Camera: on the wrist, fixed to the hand. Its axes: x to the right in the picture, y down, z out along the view.
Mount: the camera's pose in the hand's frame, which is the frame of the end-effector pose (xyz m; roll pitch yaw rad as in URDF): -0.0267 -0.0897 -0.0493 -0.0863 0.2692 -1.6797
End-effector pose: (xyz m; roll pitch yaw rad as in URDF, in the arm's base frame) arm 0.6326 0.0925 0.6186 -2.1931 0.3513 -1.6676
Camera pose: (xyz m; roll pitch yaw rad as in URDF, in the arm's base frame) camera 0.6438 0.0815 0.7232 -2.5409 -1.1498 -0.6738
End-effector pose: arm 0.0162 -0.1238 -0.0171 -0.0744 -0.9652 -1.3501
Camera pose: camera -0.0703 -0.1634 -0.0632 0.9078 0.1979 -2.8189
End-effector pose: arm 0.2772 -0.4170 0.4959 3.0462 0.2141 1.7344
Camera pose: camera 0.1873 -0.4496 0.5412 -3.0004 -0.1930 -2.9112
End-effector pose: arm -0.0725 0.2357 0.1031 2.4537 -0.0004 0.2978
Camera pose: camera -0.1275 0.3240 0.0842 3.1303 0.4148 1.9832
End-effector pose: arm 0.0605 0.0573 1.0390 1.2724 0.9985 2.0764
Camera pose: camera 0.0902 -0.0391 1.0072 -1.6112 0.4671 -1.0344
